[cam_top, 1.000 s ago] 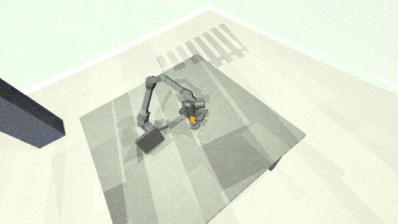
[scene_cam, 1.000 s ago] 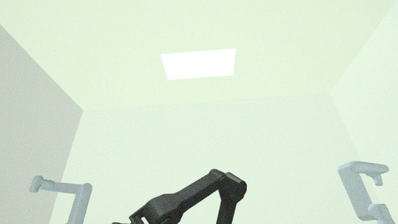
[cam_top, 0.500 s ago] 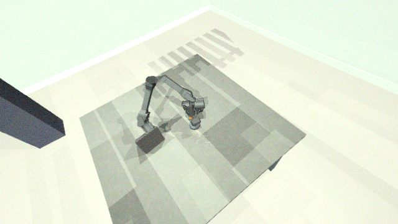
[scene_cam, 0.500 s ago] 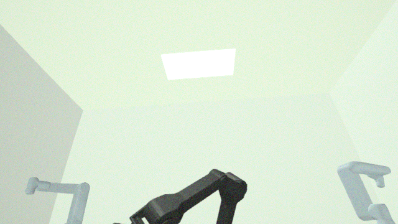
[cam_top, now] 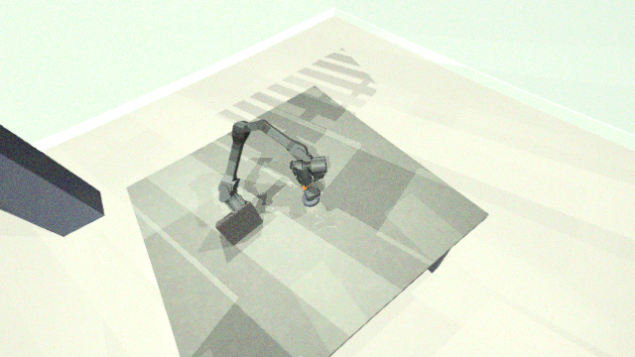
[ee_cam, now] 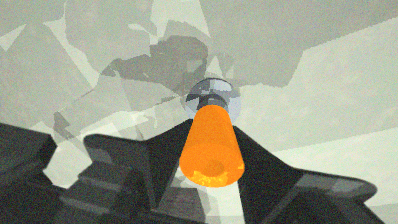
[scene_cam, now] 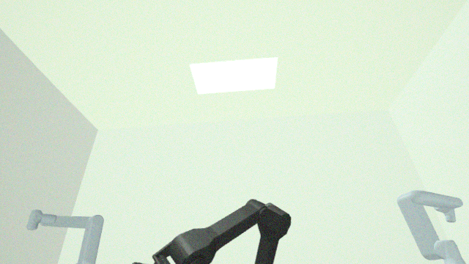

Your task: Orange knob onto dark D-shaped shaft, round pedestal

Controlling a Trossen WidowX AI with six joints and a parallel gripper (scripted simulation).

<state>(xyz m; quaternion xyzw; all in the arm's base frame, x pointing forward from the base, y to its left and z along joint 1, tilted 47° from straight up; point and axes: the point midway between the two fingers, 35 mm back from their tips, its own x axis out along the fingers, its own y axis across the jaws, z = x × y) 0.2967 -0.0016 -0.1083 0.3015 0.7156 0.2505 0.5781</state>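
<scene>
Right now the orange knob is 2 cm above my gripper tip. Round my gripper tip: round pedestal 4 cm below.
</scene>
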